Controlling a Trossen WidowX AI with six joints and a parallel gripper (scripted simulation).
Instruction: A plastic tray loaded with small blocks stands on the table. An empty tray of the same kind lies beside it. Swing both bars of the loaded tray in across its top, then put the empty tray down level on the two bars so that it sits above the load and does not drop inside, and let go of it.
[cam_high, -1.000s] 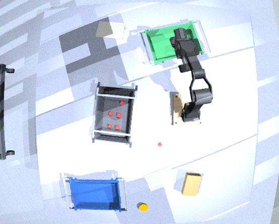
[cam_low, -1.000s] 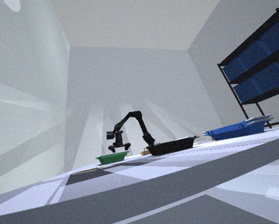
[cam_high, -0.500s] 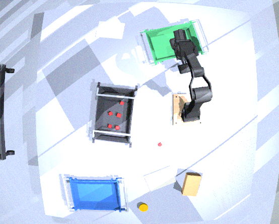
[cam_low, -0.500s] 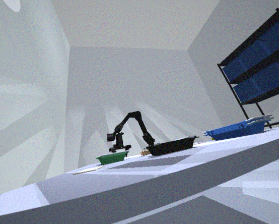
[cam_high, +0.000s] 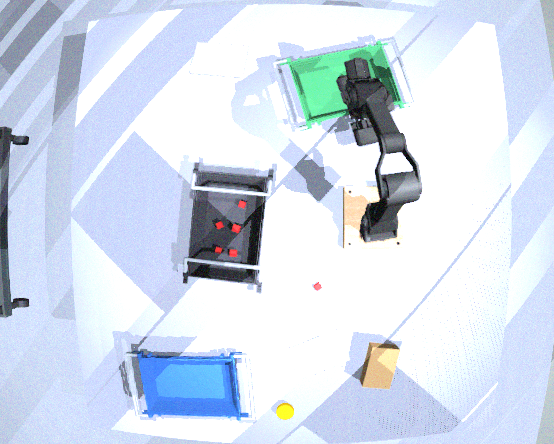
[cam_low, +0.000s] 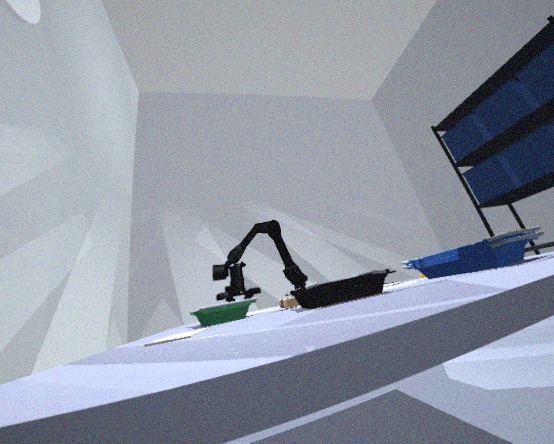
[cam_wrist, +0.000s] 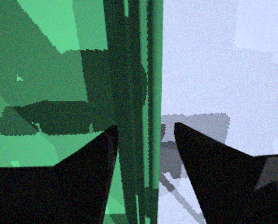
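Right now the green tray is 30 mm ahead of my gripper tip, 80 mm to the right of it and 30 mm above it. Round my gripper tip: yellow disc 120 mm ahead, 830 mm to the left; then red block 70 mm ahead, 450 mm to the left; then tan box 120 mm behind, 670 mm to the left, 20 mm above.
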